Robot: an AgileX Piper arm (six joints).
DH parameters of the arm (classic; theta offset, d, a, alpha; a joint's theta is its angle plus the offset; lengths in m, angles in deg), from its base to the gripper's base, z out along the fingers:
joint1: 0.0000 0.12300 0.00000 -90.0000
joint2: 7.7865 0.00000 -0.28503 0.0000
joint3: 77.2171 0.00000 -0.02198 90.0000
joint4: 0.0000 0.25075 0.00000 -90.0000
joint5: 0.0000 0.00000 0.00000 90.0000
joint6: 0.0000 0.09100 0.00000 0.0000
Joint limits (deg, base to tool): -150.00..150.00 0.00..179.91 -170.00..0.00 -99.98..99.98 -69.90..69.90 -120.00..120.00
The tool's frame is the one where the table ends.
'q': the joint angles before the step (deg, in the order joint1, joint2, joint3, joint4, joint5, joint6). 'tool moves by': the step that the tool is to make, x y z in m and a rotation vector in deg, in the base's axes. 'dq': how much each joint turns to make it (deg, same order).
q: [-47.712, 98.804, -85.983, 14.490, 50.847, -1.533]
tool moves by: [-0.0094, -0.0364, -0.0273, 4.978, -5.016, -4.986]
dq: [-5.906, 4.917, 0.009, 9.733, -3.296, -4.544]
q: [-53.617, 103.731, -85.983, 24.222, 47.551, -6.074]
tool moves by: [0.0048, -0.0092, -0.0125, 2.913, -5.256, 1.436]
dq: [-1.602, 2.627, -0.006, 10.114, -0.736, -7.434]
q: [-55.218, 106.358, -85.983, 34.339, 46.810, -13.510]
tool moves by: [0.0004, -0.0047, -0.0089, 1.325, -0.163, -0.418]
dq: [-0.481, 1.367, -0.011, 1.262, -0.117, -0.625]
